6 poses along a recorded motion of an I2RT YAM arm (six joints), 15 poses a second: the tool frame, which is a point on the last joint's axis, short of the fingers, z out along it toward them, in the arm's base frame.
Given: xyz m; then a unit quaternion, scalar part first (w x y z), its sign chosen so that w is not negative.
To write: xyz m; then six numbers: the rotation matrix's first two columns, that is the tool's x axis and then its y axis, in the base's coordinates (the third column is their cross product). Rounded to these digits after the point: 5 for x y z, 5 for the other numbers.
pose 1, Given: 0.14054 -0.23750 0.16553 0.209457 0.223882 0.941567 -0.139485
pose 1, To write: 0.14054 -0.23750 0.16553 -0.81201 0.36317 -0.45689 0.48003 0.86084 -0.16888
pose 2, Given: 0.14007 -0.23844 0.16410 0.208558 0.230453 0.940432 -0.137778
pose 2, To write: 0.14007 -0.23844 0.16410 -0.80679 0.37598 -0.45577 0.49092 0.85582 -0.16302
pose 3, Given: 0.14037 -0.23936 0.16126 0.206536 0.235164 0.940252 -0.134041
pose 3, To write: 0.14037 -0.23936 0.16126 -0.80408 0.38686 -0.45143 0.49760 0.85346 -0.15492
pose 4, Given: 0.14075 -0.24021 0.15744 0.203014 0.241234 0.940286 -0.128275
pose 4, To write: 0.14075 -0.24021 0.15744 -0.80118 0.40157 -0.44367 0.50574 0.85070 -0.14328
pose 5, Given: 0.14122 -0.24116 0.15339 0.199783 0.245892 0.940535 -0.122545
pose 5, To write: 0.14122 -0.24116 0.15339 -0.79925 0.41358 -0.43607 0.51151 0.84904 -0.13227
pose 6, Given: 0.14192 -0.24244 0.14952 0.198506 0.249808 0.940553 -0.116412
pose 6, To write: 0.14192 -0.24244 0.14952 -0.79638 0.42370 -0.43157 0.51613 0.84809 -0.11981
